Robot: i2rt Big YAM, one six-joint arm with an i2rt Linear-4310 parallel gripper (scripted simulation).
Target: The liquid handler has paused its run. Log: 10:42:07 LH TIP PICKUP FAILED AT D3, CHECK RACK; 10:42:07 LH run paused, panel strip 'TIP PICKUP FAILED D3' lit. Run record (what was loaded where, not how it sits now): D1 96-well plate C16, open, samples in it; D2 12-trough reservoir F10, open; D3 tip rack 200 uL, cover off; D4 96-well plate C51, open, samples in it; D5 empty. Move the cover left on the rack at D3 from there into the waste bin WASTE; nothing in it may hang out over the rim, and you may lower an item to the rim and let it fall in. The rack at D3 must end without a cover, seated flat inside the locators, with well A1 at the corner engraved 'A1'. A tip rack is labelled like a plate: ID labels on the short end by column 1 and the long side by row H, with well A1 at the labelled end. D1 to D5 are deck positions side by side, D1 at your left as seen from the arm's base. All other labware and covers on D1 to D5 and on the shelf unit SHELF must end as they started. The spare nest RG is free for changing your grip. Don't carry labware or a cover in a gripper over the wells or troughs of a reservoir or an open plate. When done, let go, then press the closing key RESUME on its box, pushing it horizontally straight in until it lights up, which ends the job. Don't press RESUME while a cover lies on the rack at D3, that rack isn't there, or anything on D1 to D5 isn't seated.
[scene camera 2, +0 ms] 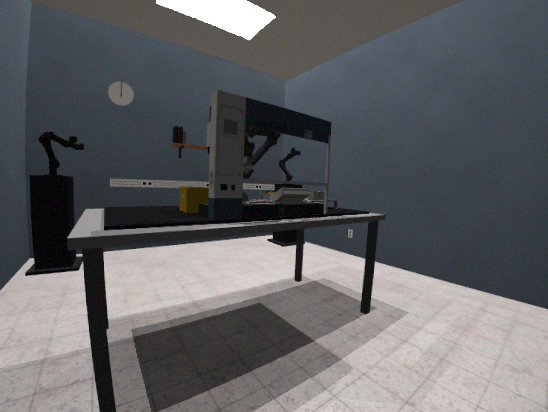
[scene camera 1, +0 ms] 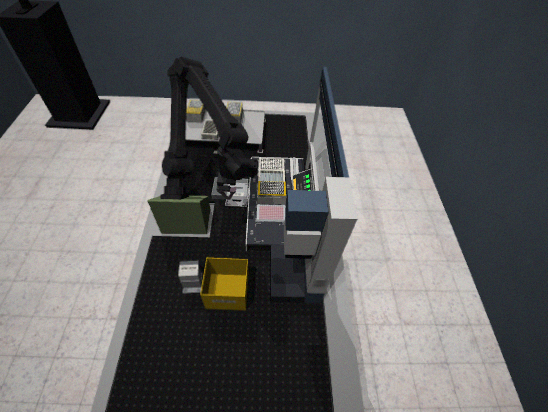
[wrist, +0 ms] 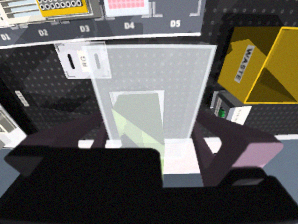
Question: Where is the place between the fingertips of the gripper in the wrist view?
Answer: At 149, 111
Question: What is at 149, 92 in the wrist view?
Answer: A clear cover.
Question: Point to a resume key box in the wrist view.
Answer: At 235, 110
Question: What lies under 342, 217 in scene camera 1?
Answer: A liquid handler tower.
